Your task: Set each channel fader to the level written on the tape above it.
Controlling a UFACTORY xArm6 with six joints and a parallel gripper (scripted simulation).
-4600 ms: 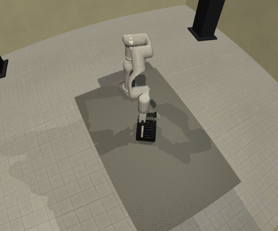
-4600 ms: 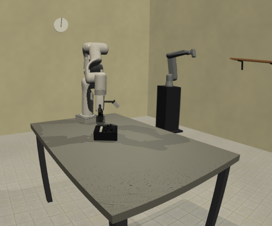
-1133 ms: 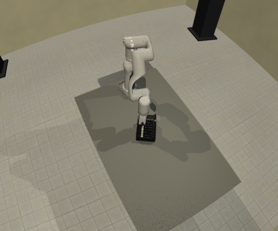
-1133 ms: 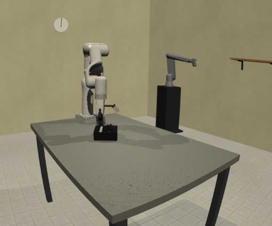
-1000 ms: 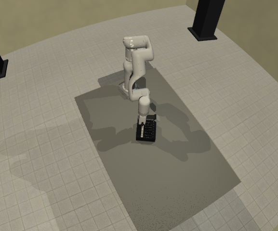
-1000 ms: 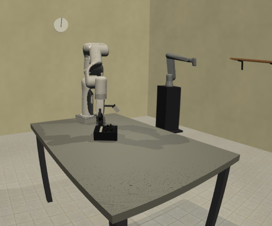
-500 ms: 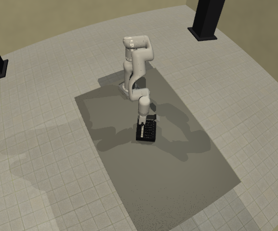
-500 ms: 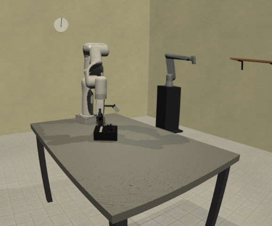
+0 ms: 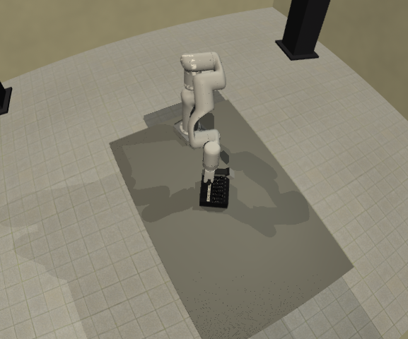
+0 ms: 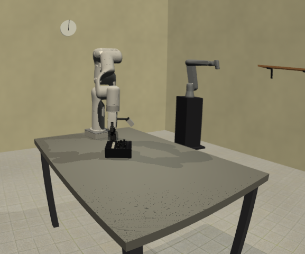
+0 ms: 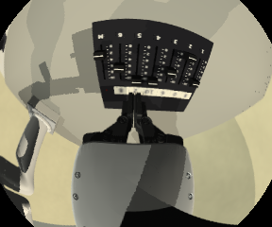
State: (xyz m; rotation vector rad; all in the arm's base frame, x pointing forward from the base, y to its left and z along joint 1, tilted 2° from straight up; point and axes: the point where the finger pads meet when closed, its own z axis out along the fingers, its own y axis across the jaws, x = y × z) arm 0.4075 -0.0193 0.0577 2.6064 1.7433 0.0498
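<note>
Now: the master fader cap 2 cm behind my hand, 8 cm to the left of it and 3 cm below it.
</note>
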